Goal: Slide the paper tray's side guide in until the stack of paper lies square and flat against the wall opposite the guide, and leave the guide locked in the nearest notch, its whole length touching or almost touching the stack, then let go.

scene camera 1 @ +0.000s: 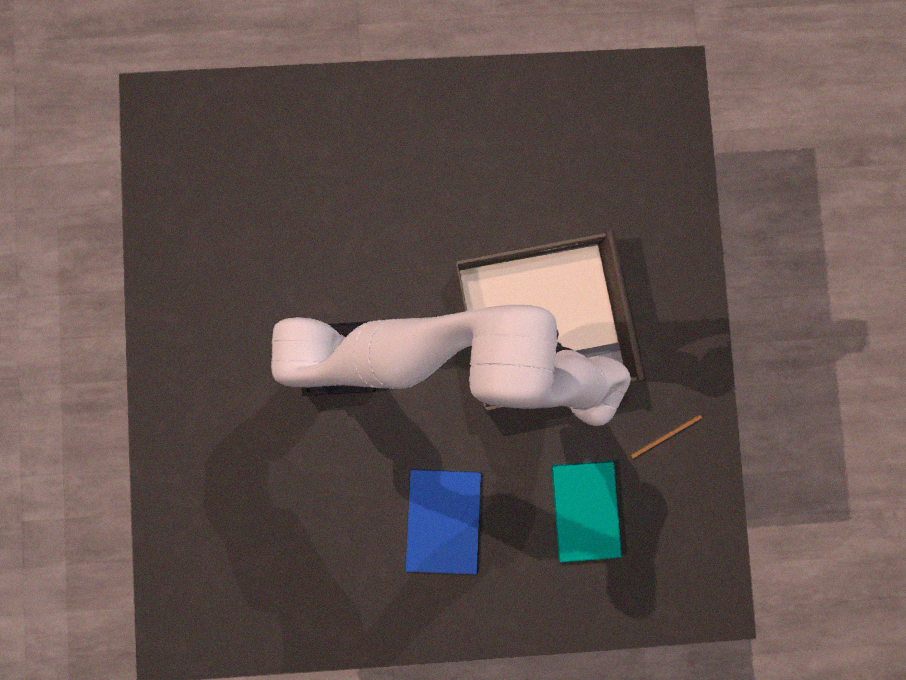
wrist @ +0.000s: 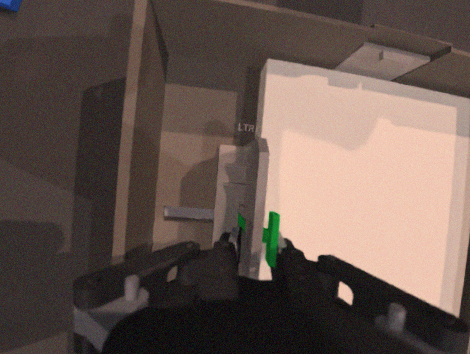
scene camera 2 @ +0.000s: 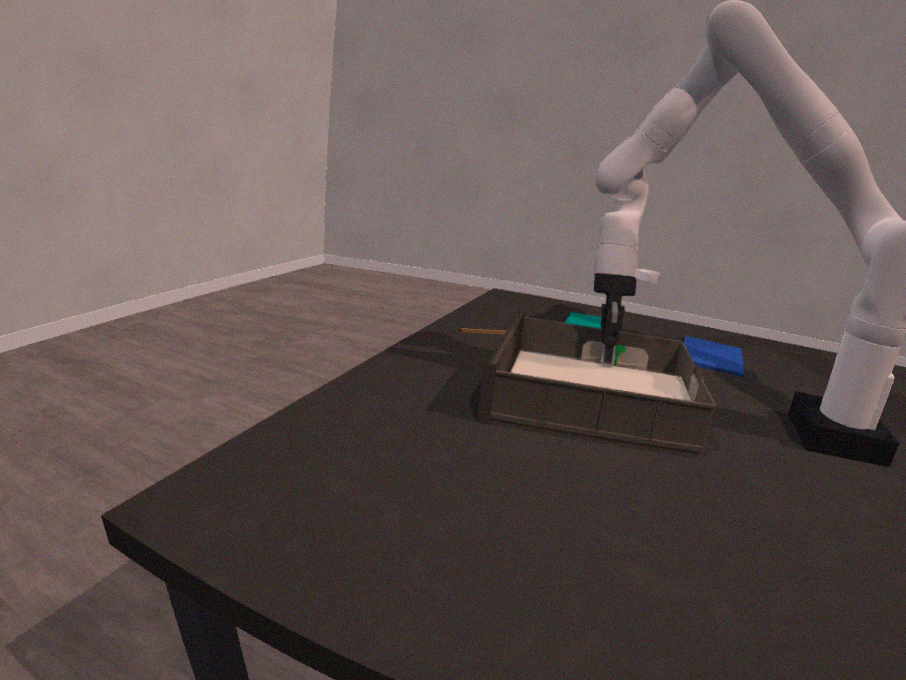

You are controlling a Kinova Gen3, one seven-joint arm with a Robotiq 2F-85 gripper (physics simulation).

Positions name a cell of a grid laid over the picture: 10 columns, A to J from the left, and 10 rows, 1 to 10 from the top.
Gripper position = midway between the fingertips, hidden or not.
In view: my gripper (scene camera 2: G6), a cream paper stack (scene camera 1: G5), a blue pad (scene camera 1: E8), a teal pad (scene camera 1: G8) and a grey side guide (wrist: F5).
The cream paper stack also shows in the wrist view (wrist: H5) and in scene camera 2 (scene camera 2: G6). The blue pad also shows in scene camera 2 (scene camera 2: H6). My gripper also shows in the wrist view (wrist: F7). The wrist view misses the teal pad: it is out of frame.
